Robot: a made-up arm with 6 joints.
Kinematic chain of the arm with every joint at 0, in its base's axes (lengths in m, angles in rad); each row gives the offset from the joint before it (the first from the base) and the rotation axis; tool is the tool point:
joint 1: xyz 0 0 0.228 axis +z
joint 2: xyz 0 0 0 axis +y
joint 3: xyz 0 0 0.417 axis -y
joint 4: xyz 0 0 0 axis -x
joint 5: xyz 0.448 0 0 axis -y
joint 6: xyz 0 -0.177 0 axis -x
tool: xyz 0 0 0
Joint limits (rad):
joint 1: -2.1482..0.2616
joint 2: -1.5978..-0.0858
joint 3: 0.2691..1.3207
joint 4: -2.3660..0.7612
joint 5: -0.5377..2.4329
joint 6: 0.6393..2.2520
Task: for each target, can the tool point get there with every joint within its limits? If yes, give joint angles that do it. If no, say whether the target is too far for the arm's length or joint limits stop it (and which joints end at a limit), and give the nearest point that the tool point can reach.
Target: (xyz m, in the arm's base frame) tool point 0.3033 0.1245 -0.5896
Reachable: no: joint limits stop it (at a limit: joint 1, joint 2, joint 3, joint 4) | nearest point 0.3734 0.8079 0.1968 | short by 1.044 m
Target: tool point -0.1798 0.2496 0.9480
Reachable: yes | joints -1.5589 -0.8471 0.6041 -0.0414 1.1106 1.7333
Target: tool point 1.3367 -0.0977 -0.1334
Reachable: no: too far | nearest point 0.4447 -0.0325 0.6332 | short by 1.178 m
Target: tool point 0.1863 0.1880 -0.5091
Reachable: no: joint limits stop it (at a limit: joint 1, joint 2, joint 3, joint 4) | nearest point 0.3734 0.8079 0.1968 | short by 0.958 m
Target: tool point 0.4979 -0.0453 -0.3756
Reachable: no: joint limits stop it (at a limit: joint 2, joint 3) | nearest point 0.4440 -0.0404 0.6332 | short by 1.010 m
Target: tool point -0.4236 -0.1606 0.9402
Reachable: yes | joints -0.0254 -0.8521 0.8559 0.2554 -0.0129 1.3870
